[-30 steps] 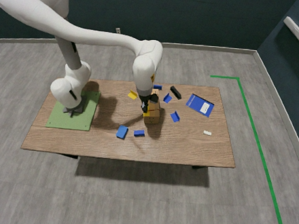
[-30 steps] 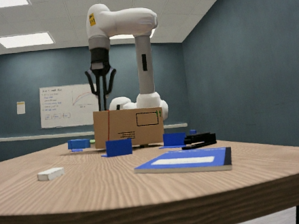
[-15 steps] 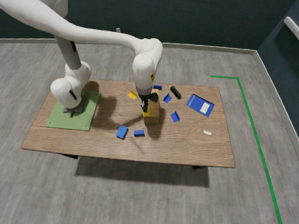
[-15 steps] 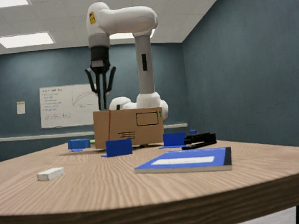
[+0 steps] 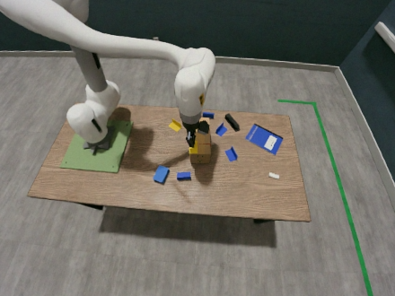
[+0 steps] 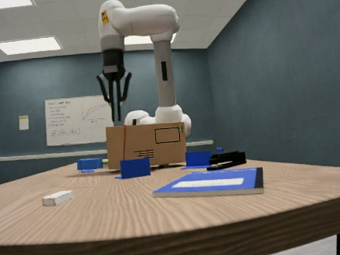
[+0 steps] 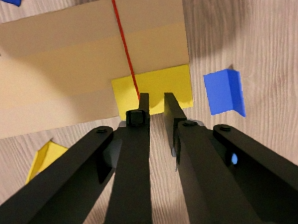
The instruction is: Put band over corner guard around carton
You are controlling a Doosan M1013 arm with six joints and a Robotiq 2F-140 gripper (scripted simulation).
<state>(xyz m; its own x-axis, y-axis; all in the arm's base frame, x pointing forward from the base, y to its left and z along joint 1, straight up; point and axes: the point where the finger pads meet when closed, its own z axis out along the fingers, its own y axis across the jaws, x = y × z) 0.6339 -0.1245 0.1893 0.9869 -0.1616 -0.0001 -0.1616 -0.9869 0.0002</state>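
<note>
The brown carton lies 120 mm below my hand, 90 mm to the left of it and 40 mm ahead of it. Round my hand: white eraser (500 mm ahead, 200 mm below, 110 mm to the right).
</note>
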